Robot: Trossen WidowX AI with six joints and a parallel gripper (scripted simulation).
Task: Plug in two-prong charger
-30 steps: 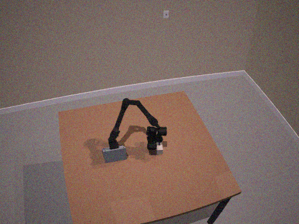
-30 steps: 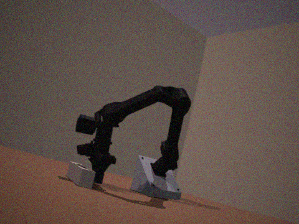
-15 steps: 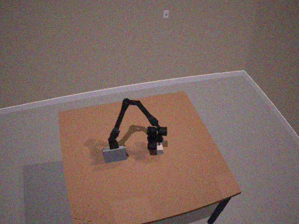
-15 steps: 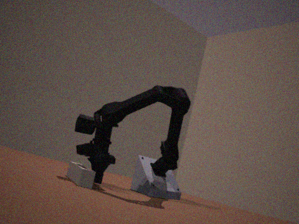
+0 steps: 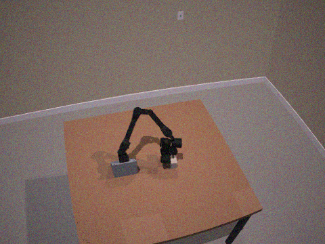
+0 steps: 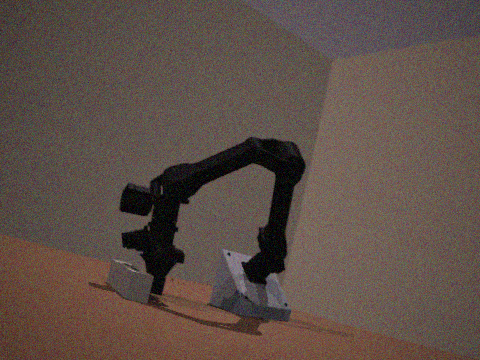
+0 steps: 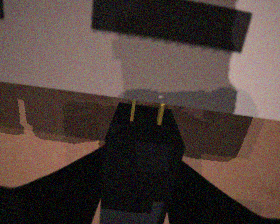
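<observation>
My gripper tip is now 2 cm short of the black two-prong charger and 1 cm below it.
</observation>
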